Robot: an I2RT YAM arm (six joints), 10 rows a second.
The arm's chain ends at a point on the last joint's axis. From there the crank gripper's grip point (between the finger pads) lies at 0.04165 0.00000 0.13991 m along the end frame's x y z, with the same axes.
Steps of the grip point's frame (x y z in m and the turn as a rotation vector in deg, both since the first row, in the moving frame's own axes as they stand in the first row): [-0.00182 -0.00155 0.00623 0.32 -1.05 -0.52]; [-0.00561 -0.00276 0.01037 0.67 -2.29 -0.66]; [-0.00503 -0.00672 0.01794 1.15 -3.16 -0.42]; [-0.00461 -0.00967 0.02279 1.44 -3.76 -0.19]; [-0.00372 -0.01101 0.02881 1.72 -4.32 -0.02]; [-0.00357 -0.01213 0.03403 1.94 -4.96 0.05]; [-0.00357 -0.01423 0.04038 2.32 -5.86 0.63]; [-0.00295 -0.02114 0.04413 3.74 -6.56 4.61]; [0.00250 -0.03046 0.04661 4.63 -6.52 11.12]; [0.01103 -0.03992 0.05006 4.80 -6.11 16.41]
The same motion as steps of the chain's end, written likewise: [0.00076 -0.00040 0.00549 0.32 -1.05 -0.52]; [0.00003 -0.00067 0.00883 0.67 -2.29 -0.66]; [0.00276 -0.00361 0.01589 1.15 -3.16 -0.42]; [0.00466 -0.00600 0.02041 1.44 -3.76 -0.19]; [0.00694 -0.00675 0.02613 1.72 -4.32 -0.02]; [0.00868 -0.00737 0.03103 1.94 -4.96 0.05]; [0.01090 -0.00887 0.03697 2.32 -5.86 0.63]; [0.01305 -0.01458 0.04048 3.74 -6.56 4.61]; [0.01823 -0.02554 0.04295 4.63 -6.52 11.12]; [0.02597 -0.03782 0.04647 4.80 -6.11 16.41]
